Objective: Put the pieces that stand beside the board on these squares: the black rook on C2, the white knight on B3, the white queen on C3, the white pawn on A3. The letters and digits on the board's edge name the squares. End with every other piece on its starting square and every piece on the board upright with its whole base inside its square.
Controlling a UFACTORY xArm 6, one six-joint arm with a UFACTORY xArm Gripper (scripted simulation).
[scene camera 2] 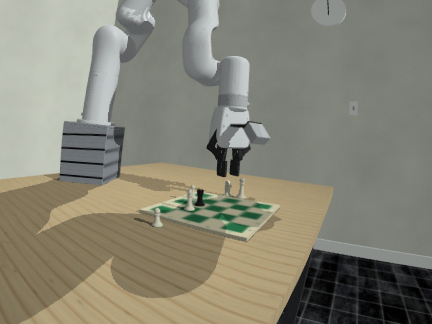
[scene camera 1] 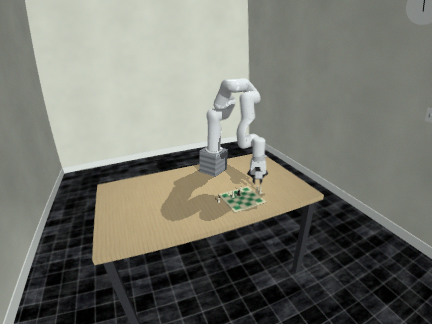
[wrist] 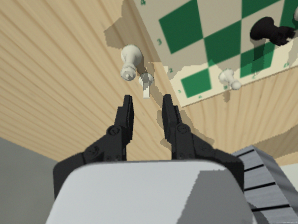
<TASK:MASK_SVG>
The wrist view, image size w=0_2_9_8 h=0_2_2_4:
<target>my gripper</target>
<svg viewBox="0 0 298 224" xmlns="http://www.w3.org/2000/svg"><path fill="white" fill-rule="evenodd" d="M257 221L244 196L243 161L222 150L214 149L209 143L193 134L190 127L182 123L178 106L173 105L171 94L163 95L162 121L165 139L171 144L171 160L127 161L126 145L130 143L133 136L134 108L132 96L125 95L123 106L119 106L117 109L114 125L108 127L106 134L88 146L84 152L68 157L54 166L55 203L46 224L257 224Z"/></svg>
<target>black rook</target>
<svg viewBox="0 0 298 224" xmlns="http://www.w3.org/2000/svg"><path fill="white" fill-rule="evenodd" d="M250 30L251 39L257 41L267 38L277 46L286 45L290 42L287 39L293 39L296 34L294 28L275 26L274 20L271 17L259 19Z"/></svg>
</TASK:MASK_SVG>
